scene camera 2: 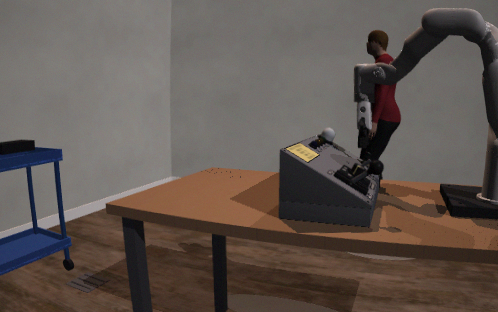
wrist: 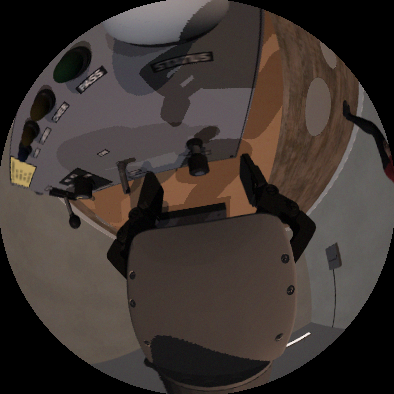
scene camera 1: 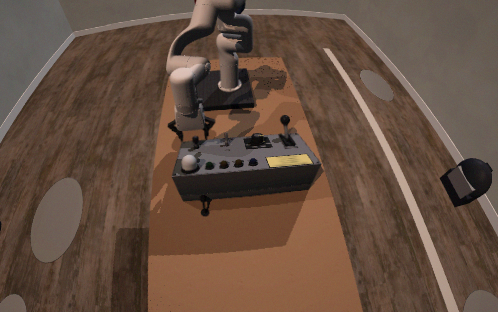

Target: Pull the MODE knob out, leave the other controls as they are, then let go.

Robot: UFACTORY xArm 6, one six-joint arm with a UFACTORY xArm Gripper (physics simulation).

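Places are measured from the arm's base along level axes (x back, y down, z right), in metres.
Pixels of known places: gripper, fingertip midpoint: (scene camera 2: 363, 146) (wrist: 197, 171) (scene camera 1: 194, 137); arm's base, link origin: (scene camera 2: 495, 200) (scene camera 1: 229, 85).
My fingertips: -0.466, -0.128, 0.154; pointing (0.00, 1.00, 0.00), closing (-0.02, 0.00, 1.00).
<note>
Ahead of a thing's pixels: the offset from my fingertips to its middle, as dx, dy, dz. "spot": to the spot under its first point. Level surfaces: height alone.
The MODE knob @(+0.017, +0.031, +0.000) (scene camera 1: 195, 142) (wrist: 198, 164) is a black cap on a short neck, near the panel's corner on the robot's side; its label is not readable. My gripper (scene camera 1: 194, 136) (scene camera 2: 363, 145) (wrist: 197, 171) is open, pointing down over that corner. In the wrist view its fingers stand on either side of the knob, with gaps between them and the cap. The grey control box @(-0.069, +0.091, -0.182) (scene camera 1: 245, 183) (scene camera 2: 320, 192) (wrist: 215, 107) also carries a small toggle lever @(+0.021, +0.044, -0.120) (scene camera 1: 226, 140) (wrist: 124, 175), a black rotary selector @(+0.013, +0.047, -0.241) (scene camera 1: 257, 138) (wrist: 82, 187) and a ball-topped lever @(+0.076, +0.012, -0.359) (scene camera 1: 285, 120) (scene camera 2: 376, 167) (wrist: 74, 221).
A white dome @(spot: -0.151, -0.054, +0.002) (scene camera 1: 189, 163) (scene camera 2: 328, 134) (wrist: 165, 22), small coloured lamps and a yellow label @(spot: -0.139, -0.013, -0.328) (scene camera 1: 289, 160) (scene camera 2: 302, 152) (wrist: 22, 171) are on the box's upper part. The box stands on a brown table @(dy +0.158) (scene camera 1: 250, 280) (scene camera 2: 175, 197). A person (scene camera 2: 387, 95) stands behind the arm.
</note>
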